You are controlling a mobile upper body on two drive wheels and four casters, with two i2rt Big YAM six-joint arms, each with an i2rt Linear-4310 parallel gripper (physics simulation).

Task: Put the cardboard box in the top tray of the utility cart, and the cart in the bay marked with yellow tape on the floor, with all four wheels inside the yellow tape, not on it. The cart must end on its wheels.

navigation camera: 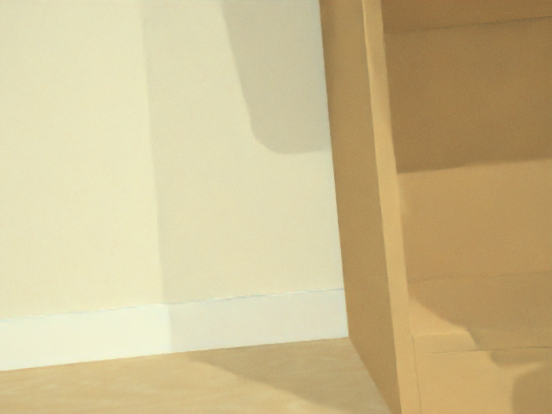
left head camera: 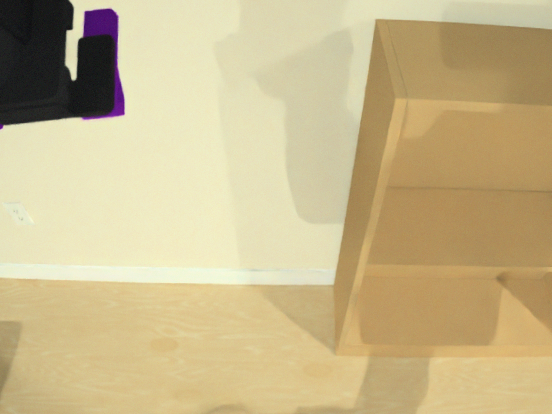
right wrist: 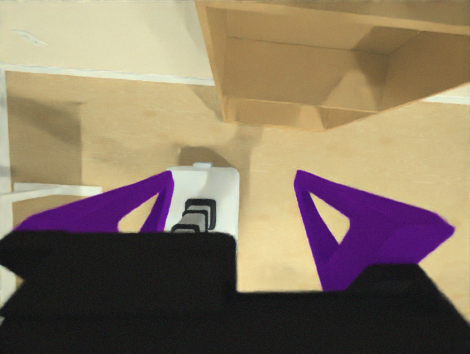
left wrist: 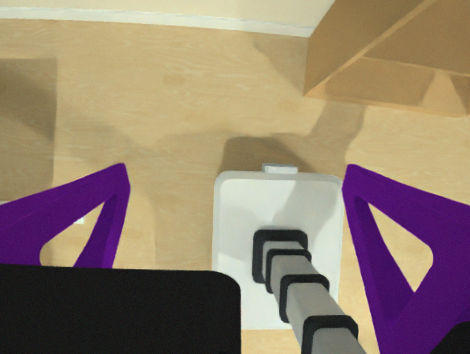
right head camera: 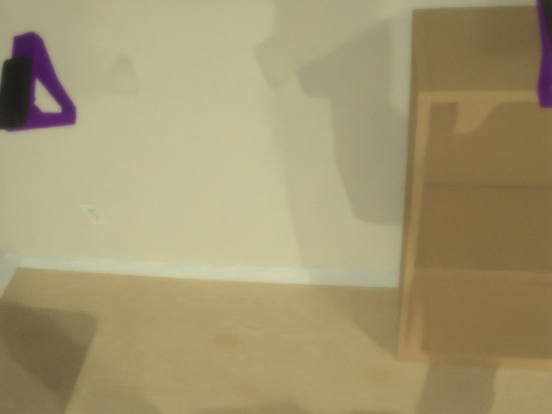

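Observation:
The cardboard box, the utility cart and the yellow-taped bay do not show in any view. My left gripper (left wrist: 236,176) is open, its two purple fingers wide apart with nothing between them. A purple finger of it also shows at the upper left in the left head camera and in the right head camera, cut off by the edge. My right gripper (right wrist: 234,177) is open too, with wide-spread purple fingers and nothing held. Part of one of its fingers shows at the top right edge of the right head camera view.
A wooden bookcase (left head camera: 365,150) (right head camera: 412,200) (left wrist: 340,40) (right wrist: 212,55) (navigation camera: 360,200) stands close ahead, at the right, against the cream wall (left head camera: 165,175) (navigation camera: 75,150). My white base (left wrist: 240,200) (right wrist: 227,190) shows below the grippers. A white leg bar (right wrist: 75,190) lies at the left.

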